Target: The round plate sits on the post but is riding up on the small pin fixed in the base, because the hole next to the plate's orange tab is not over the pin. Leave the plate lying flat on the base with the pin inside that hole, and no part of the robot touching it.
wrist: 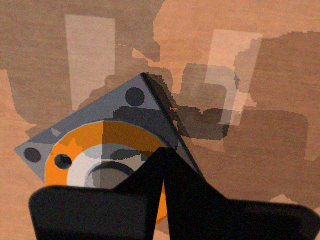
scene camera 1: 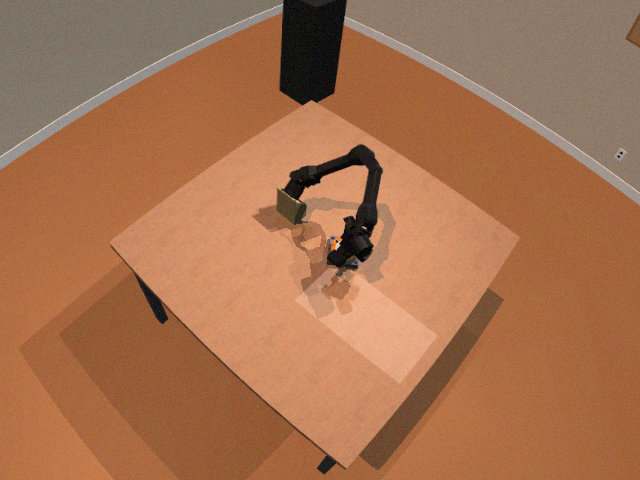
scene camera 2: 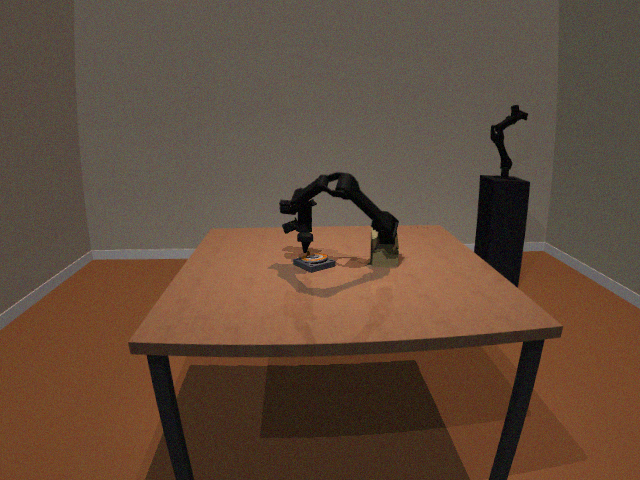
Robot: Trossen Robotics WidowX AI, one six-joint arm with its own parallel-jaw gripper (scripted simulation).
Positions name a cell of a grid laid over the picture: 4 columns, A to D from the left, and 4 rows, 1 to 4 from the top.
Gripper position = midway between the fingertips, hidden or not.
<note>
The gripper (wrist: C3) is shut, with nothing in its grasp. Further things: a round plate (wrist: B3) and a base (wrist: B2).
</note>
